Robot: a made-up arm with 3 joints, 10 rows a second.
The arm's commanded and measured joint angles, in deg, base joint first. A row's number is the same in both.
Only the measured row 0 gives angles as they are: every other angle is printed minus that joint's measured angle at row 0.
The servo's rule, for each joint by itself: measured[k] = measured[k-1] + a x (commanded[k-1-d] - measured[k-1]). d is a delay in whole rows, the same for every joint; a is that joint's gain. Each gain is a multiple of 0.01, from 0.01 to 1. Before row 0 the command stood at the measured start. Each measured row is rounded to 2 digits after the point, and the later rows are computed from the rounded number. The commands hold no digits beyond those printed.
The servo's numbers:
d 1
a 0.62 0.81 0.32
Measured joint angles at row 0:
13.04, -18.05, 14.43
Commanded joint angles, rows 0 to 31:
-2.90, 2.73, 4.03
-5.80, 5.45, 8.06
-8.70, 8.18, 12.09
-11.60, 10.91, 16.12
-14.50, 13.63, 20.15
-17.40, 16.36, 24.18
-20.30, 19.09, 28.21
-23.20, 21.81, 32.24
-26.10, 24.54, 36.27
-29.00, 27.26, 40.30
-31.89, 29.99, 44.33
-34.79, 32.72, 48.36
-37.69, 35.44, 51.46
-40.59, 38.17, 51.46
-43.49, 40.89, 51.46
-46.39, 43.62, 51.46
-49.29, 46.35, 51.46
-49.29, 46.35, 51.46
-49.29, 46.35, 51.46
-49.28, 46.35, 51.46
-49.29, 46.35, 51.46
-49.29, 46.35, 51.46
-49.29, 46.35, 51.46
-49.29, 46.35, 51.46
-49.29, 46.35, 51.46
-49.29, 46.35, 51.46
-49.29, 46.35, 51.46
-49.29, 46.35, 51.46
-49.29, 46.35, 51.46
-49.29, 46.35, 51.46
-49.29, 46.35, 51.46
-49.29, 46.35, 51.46
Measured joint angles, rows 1 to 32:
0.00, 0.00, 0.00
-1.80, 2.21, 1.29
-4.28, 4.83, 3.46
-7.02, 7.54, 6.22
-9.86, 10.27, 9.39
-12.74, 12.99, 12.83
-15.63, 15.72, 16.46
-18.53, 18.45, 20.22
-21.43, 21.17, 24.07
-24.33, 23.90, 27.97
-27.23, 26.62, 31.92
-30.12, 29.35, 35.89
-33.02, 32.08, 39.88
-35.92, 34.80, 43.59
-38.82, 37.53, 46.11
-41.72, 40.25, 47.82
-44.62, 42.98, 48.98
-47.52, 45.71, 49.77
-48.62, 46.23, 50.31
-49.04, 46.33, 50.68
-49.19, 46.35, 50.93
-49.25, 46.35, 51.10
-49.27, 46.35, 51.22
-49.28, 46.35, 51.30
-49.29, 46.35, 51.35
-49.29, 46.35, 51.39
-49.29, 46.35, 51.41
-49.29, 46.35, 51.43
-49.29, 46.35, 51.44
-49.29, 46.35, 51.45
-49.29, 46.35, 51.45
-49.29, 46.35, 51.45

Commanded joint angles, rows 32 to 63:
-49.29, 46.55, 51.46
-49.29, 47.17, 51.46
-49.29, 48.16, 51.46
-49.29, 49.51, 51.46
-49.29, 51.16, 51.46
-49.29, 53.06, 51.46
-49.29, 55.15, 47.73
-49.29, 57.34, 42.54
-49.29, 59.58, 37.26
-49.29, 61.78, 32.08
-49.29, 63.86, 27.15
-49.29, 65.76, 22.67
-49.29, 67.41, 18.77
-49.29, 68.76, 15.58
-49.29, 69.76, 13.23
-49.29, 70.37, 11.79
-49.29, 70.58, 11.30
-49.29, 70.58, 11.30
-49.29, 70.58, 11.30
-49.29, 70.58, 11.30
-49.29, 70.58, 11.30
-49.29, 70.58, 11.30
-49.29, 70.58, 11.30
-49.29, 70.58, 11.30
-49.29, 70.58, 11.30
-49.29, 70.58, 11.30
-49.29, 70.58, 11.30
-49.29, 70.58, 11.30
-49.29, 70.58, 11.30
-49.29, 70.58, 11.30
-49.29, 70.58, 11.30
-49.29, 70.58, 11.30
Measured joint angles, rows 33 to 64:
-49.29, 46.35, 51.45
-49.29, 46.51, 51.45
-49.29, 47.04, 51.45
-49.29, 47.95, 51.45
-49.29, 49.21, 51.45
-49.29, 50.79, 51.45
-49.29, 52.63, 51.45
-49.29, 54.67, 50.26
-49.29, 56.83, 47.79
-49.29, 59.06, 44.42
-49.29, 61.26, 40.47
-49.29, 63.37, 36.21
-49.29, 65.31, 31.88
-49.29, 67.01, 27.68
-49.29, 68.43, 23.81
-49.29, 69.51, 20.42
-49.29, 70.21, 17.66
-49.29, 70.51, 15.62
-49.29, 70.57, 14.24
-49.29, 70.58, 13.30
-49.29, 70.58, 12.66
-49.29, 70.58, 12.22
-49.29, 70.58, 11.93
-49.29, 70.58, 11.73
-49.29, 70.58, 11.59
-49.29, 70.58, 11.50
-49.29, 70.58, 11.44
-49.29, 70.58, 11.40
-49.29, 70.58, 11.37
-49.29, 70.58, 11.35
-49.29, 70.58, 11.33
-49.29, 70.58, 11.32

